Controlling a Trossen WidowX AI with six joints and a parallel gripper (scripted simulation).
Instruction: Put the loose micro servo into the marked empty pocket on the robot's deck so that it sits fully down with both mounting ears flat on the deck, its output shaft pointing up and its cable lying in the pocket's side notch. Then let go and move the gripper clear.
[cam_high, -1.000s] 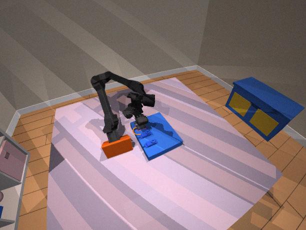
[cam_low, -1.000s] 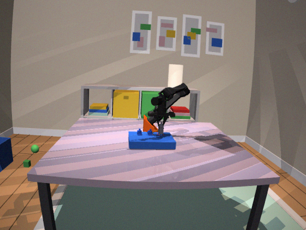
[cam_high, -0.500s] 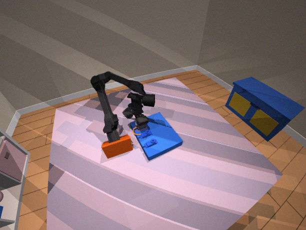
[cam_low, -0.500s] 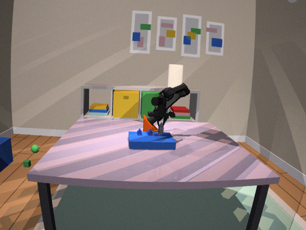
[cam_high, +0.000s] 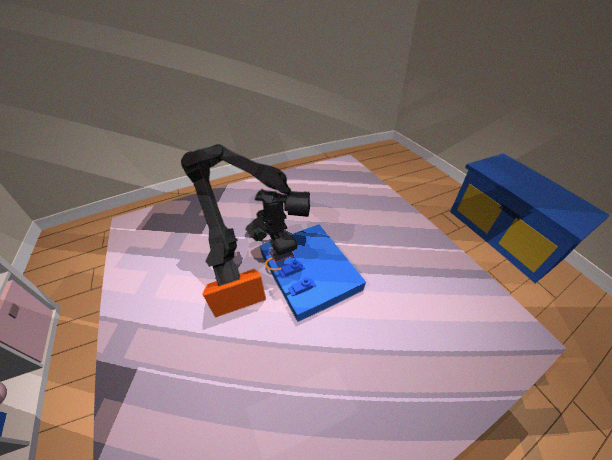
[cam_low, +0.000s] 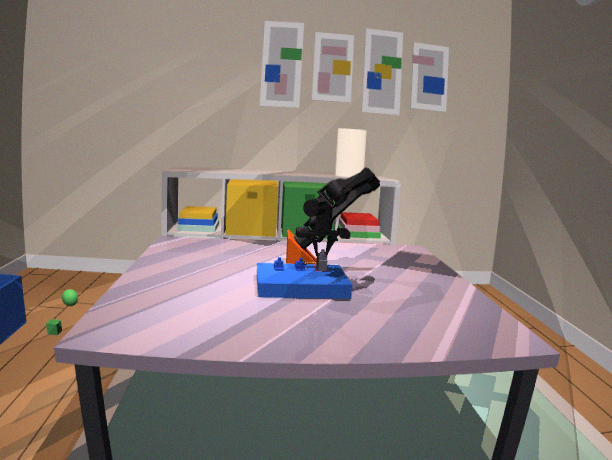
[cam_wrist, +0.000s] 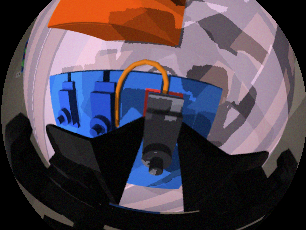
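The blue deck lies 120 mm ahead of my gripper tip, 80 mm to the right of it and 60 mm below it.
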